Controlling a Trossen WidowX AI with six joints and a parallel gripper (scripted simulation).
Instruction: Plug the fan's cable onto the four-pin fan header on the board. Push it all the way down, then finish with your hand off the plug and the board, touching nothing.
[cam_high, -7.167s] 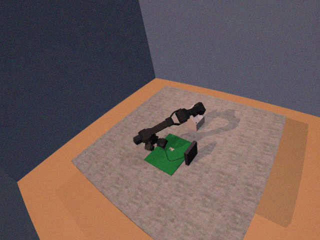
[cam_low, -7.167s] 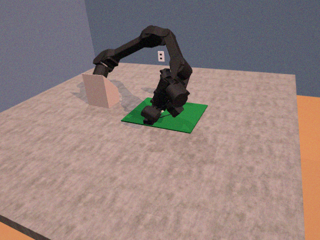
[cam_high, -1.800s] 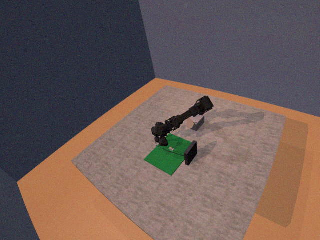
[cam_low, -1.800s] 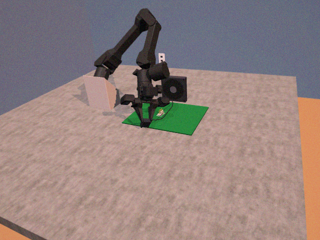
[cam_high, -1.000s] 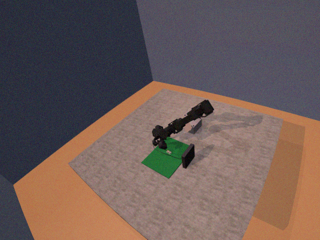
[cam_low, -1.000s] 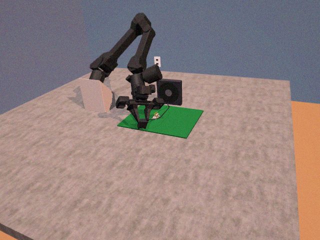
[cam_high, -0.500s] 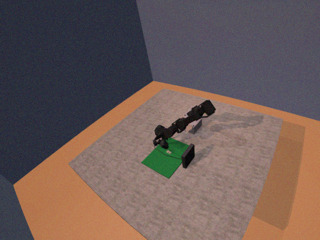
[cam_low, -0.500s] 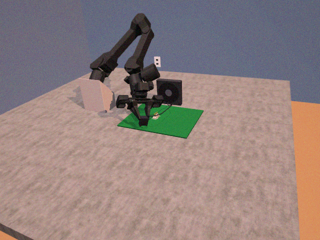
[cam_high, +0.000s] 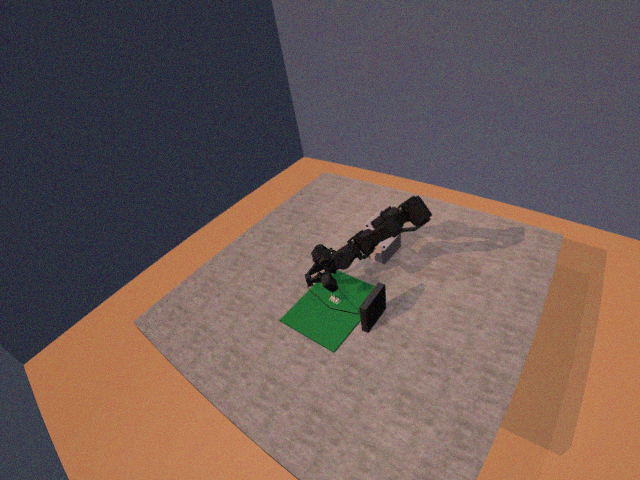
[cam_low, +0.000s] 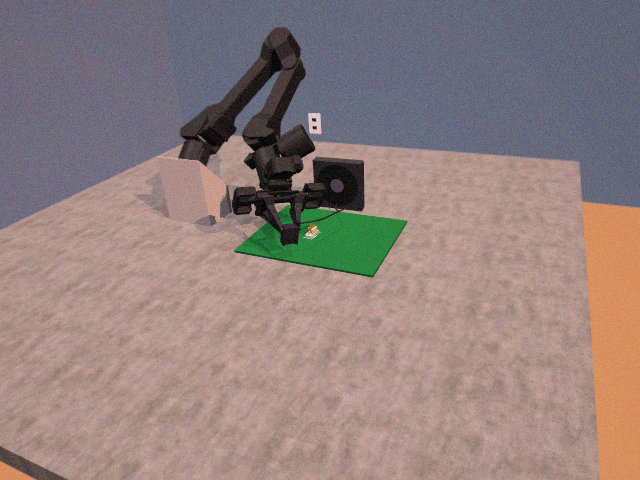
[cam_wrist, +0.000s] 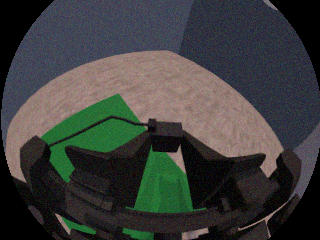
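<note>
The green board is 12 cm to the left of my gripper tip and 8 cm below it. Round my gripper tip: black fan 4 cm behind, 26 cm to the left, 1 cm below; black plug 1 cm below.
</note>
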